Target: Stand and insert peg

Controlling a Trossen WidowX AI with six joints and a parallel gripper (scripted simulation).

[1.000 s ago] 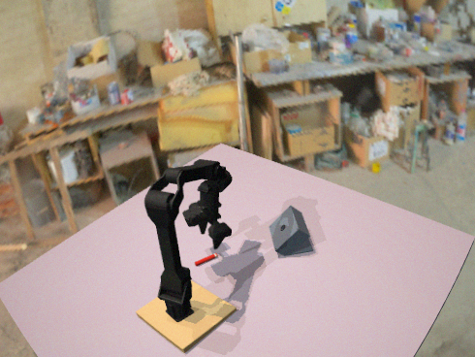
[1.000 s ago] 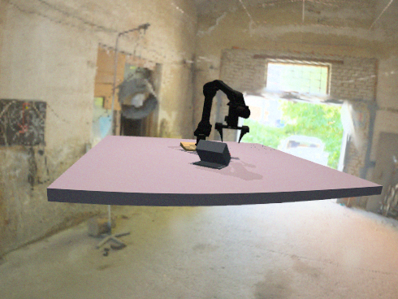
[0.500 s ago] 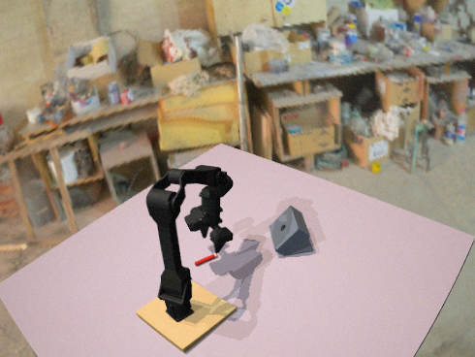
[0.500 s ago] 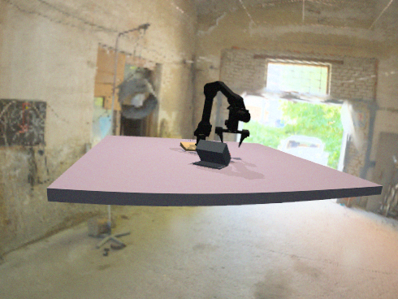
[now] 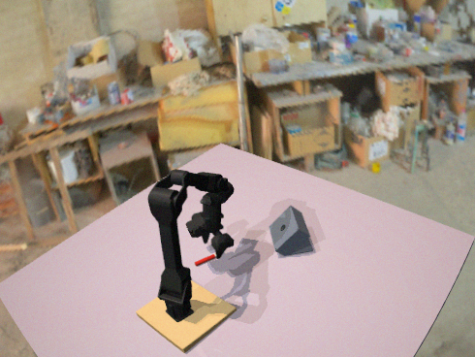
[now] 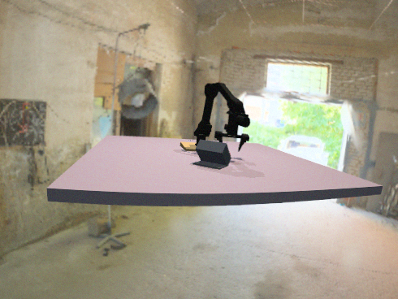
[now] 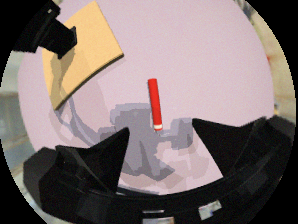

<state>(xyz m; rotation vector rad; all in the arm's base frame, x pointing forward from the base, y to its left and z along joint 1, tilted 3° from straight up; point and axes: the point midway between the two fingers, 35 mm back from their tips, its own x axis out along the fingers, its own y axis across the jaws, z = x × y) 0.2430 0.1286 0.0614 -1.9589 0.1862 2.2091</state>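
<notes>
The red peg is 2 cm below my gripper tip and 1 cm behind it. Also, from my gripper tip: sloped panel 22 cm ahead, 14 cm to the right, 2 cm above; then grey foot plate 24 cm ahead, 15 cm to the right, 3 cm below.
</notes>
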